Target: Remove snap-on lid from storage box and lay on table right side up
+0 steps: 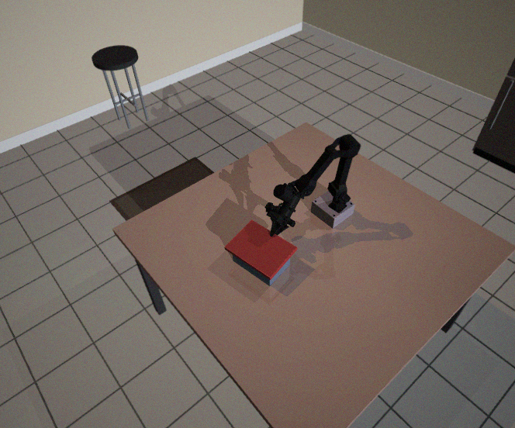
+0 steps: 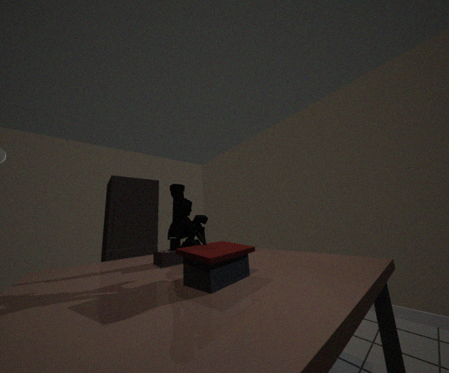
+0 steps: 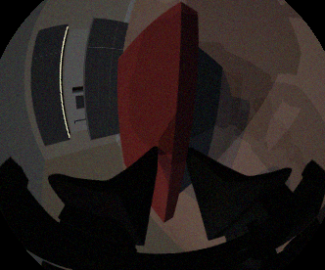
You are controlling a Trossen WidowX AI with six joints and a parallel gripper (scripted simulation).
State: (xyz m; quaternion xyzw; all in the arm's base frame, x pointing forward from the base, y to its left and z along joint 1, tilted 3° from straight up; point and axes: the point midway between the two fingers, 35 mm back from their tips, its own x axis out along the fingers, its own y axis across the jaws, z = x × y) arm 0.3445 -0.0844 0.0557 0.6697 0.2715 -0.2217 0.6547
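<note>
My gripper tip is 8 cm short of the red lid. Also, from my gripper tip: storage box: 7 cm ahead, 6 cm below.
</note>
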